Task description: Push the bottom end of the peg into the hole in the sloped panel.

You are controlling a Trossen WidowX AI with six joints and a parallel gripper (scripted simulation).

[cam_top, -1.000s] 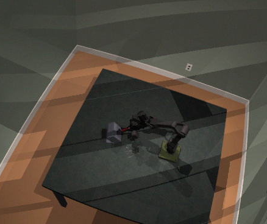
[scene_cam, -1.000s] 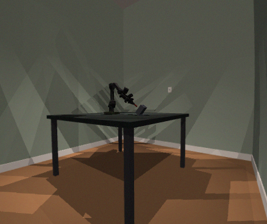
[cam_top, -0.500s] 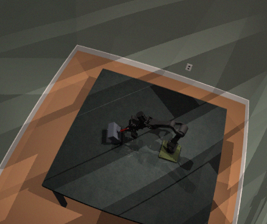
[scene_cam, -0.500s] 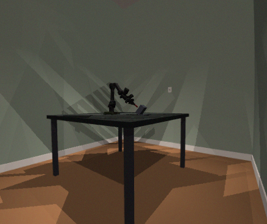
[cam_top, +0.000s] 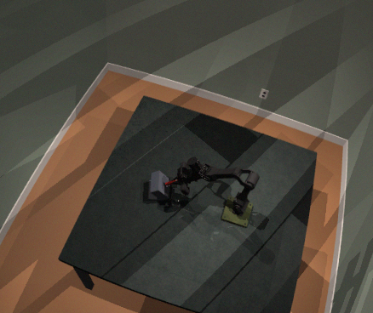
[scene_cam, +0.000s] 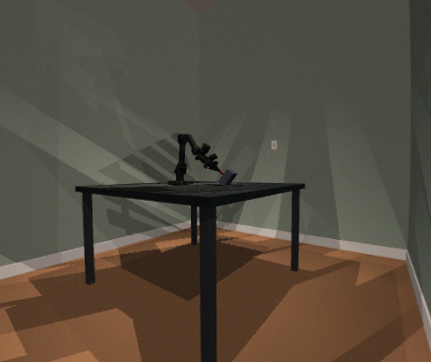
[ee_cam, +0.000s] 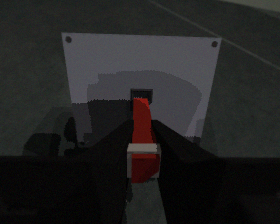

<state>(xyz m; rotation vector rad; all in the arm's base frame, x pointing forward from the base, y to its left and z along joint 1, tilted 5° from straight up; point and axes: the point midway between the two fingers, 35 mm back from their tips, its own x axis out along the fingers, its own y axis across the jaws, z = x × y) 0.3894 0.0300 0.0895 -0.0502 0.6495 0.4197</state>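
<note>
My gripper tip is now 6 cm short of the grey sloped panel, 5 cm above it and 2 cm to the right of it. From my gripper tip the other things lie so: red peg (1 cm behind, 1 cm above).
</note>
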